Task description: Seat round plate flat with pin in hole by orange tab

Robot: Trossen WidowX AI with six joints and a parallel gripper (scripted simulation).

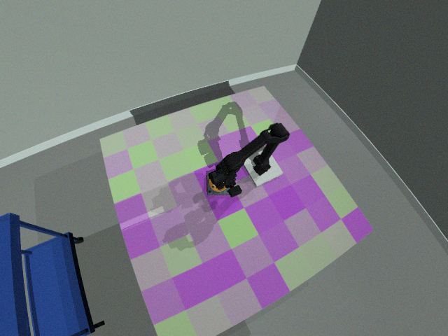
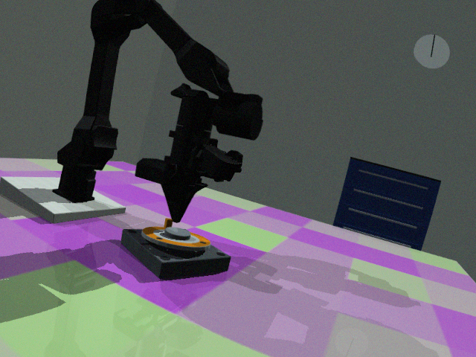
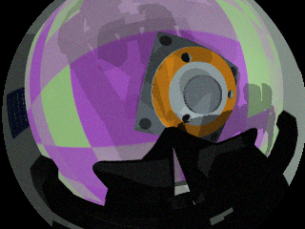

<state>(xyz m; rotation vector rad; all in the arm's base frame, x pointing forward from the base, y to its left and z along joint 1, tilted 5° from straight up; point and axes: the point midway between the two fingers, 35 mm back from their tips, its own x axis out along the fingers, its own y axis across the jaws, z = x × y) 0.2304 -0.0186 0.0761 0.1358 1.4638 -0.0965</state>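
The square base lies 4 cm to the right of my gripper tip, 2 cm below it and 2 cm ahead of it.
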